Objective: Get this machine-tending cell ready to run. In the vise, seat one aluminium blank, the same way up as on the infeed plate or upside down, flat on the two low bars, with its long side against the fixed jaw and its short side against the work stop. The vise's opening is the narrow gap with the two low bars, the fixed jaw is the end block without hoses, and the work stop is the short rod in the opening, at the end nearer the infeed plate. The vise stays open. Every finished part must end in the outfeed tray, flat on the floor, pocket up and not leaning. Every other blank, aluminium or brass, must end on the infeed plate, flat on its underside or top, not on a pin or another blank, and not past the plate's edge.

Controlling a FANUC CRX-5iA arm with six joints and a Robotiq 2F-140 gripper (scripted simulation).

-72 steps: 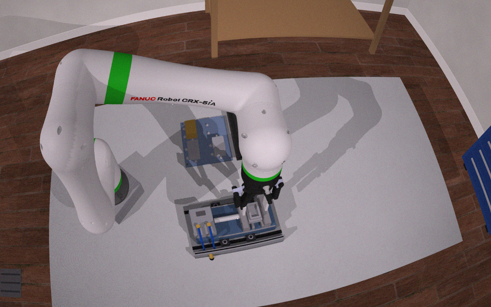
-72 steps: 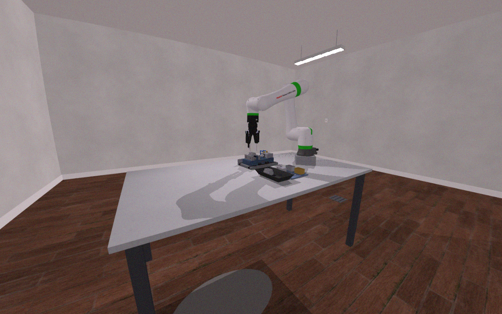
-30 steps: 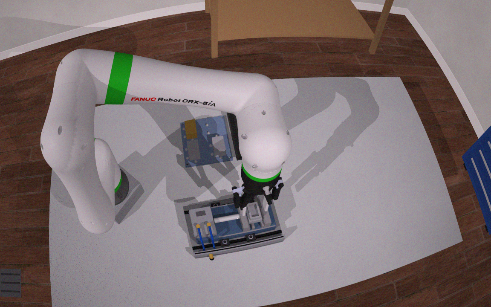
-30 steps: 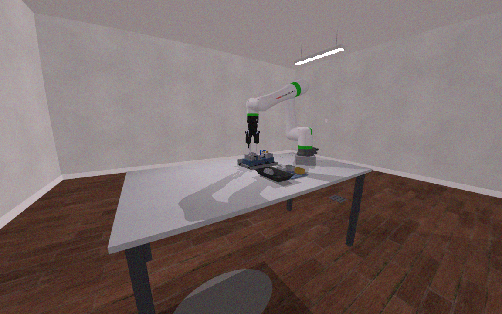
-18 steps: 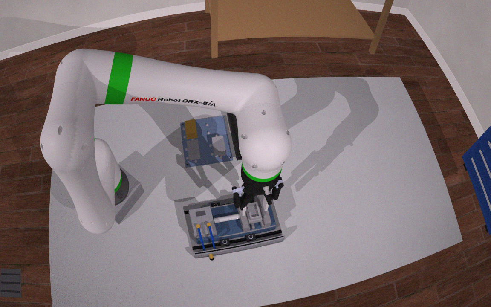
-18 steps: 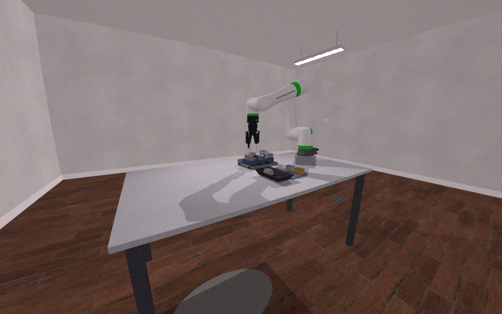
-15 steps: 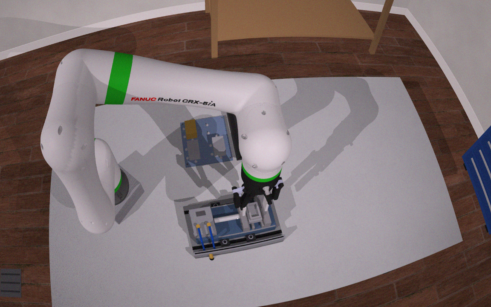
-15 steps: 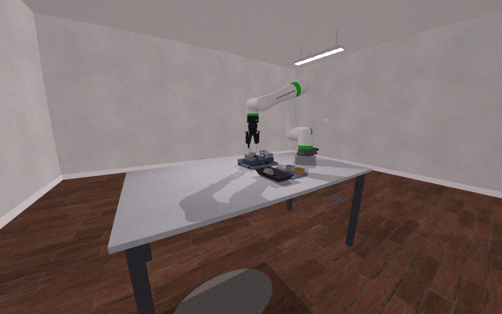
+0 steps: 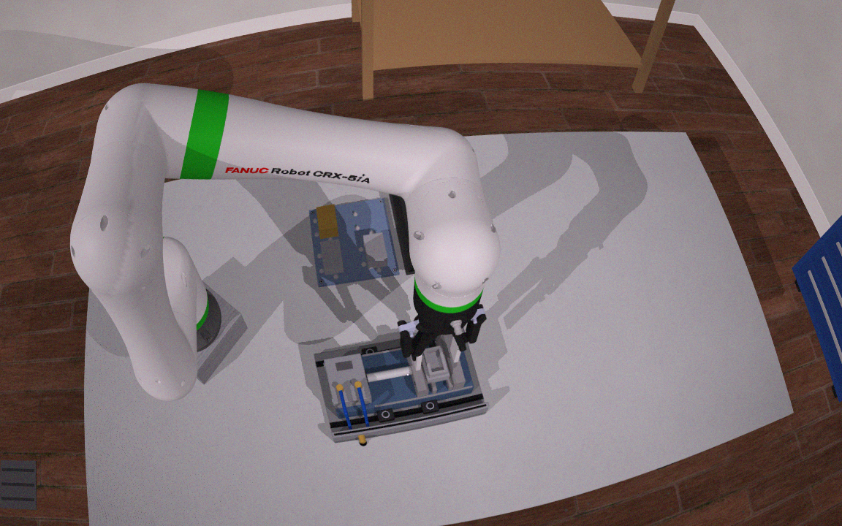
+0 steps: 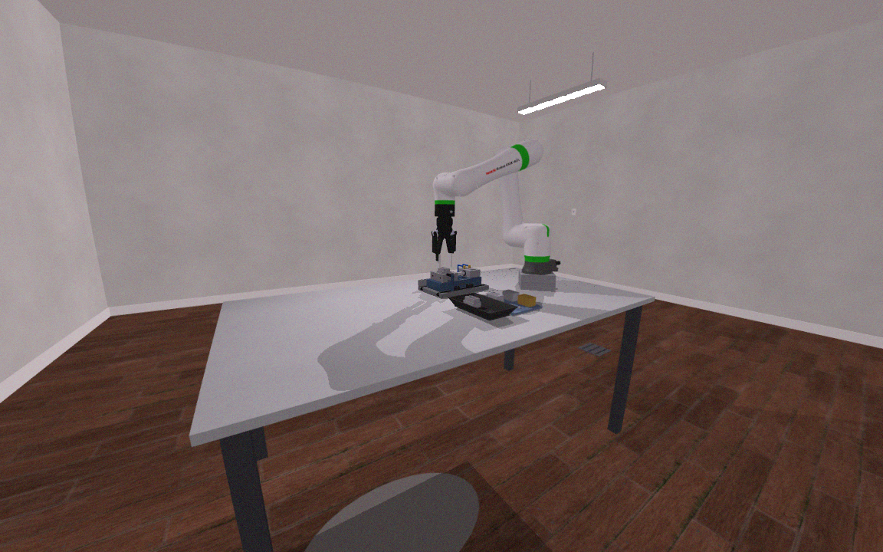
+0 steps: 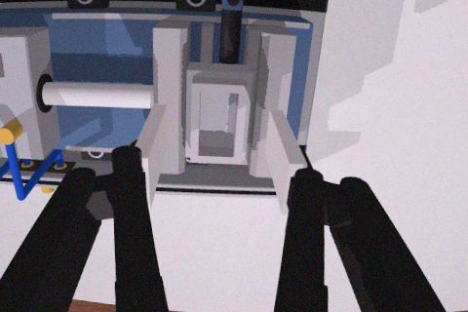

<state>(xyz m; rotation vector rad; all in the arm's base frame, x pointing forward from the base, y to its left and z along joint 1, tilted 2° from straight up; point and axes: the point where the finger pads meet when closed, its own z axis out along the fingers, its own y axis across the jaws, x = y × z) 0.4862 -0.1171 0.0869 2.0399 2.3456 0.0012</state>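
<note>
The moving jaw is 70 mm below my hand and 30 mm behind it. From my hand the other things lie so: fixed jaw (70 mm below, 30 mm ahead, 10 mm to the left); white piston rod (80 mm behind, 70 mm below, 10 mm to the right); dark work stop rod (60 mm below, 50 mm to the left).
</note>
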